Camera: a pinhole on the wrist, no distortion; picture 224 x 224 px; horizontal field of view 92.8 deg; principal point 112.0 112.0 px. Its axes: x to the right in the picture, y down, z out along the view. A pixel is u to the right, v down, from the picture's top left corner.
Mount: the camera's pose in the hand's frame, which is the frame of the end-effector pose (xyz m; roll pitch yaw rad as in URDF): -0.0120 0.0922 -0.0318 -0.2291 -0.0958 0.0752
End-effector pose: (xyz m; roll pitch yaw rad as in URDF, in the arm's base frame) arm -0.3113 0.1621 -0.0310 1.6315 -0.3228 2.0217
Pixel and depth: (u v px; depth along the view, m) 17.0 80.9 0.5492
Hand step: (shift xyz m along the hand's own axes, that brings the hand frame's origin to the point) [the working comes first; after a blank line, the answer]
In the camera's frame: -0.4892 -0.1601 0.5492

-0.5497 0.0204 0.4900
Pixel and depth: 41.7 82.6 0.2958
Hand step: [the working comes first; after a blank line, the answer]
In the camera's frame: -0.1950 -0.0815 0.2958

-0.2339 0.0632 0.2547
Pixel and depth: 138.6 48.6 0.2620
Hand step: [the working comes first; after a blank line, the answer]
In the camera's frame: 0.0653 -0.1557 0.2620

0.0321 0.0031 0.2636
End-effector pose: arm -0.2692 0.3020 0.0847 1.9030 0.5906 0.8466
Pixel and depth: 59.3 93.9 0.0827
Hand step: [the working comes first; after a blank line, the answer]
In the camera's frame: -0.0409 -0.0140 0.0827

-0.0609 0.0936 0.0476
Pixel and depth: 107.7 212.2 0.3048
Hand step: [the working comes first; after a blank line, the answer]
In the camera's frame: -0.0123 0.2863 0.3048

-0.0725 0.4367 0.1978
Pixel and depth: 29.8 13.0 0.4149
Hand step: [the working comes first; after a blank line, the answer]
In the camera's frame: -0.3198 -0.3851 0.4149

-0.3552 -0.2153 0.4269
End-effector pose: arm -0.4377 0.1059 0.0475 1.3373 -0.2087 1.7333
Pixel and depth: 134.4 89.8 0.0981
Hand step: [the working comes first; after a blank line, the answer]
In the camera's frame: 0.0206 -0.0204 0.0981

-0.0013 0.0954 0.0699
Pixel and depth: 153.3 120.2 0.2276
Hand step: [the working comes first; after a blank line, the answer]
In the camera's frame: 0.0881 0.0175 0.2276

0.0496 0.1658 0.1933
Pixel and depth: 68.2 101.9 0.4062
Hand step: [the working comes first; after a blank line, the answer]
In the camera's frame: -0.1668 -0.0385 0.4062

-0.2203 0.1315 0.3547
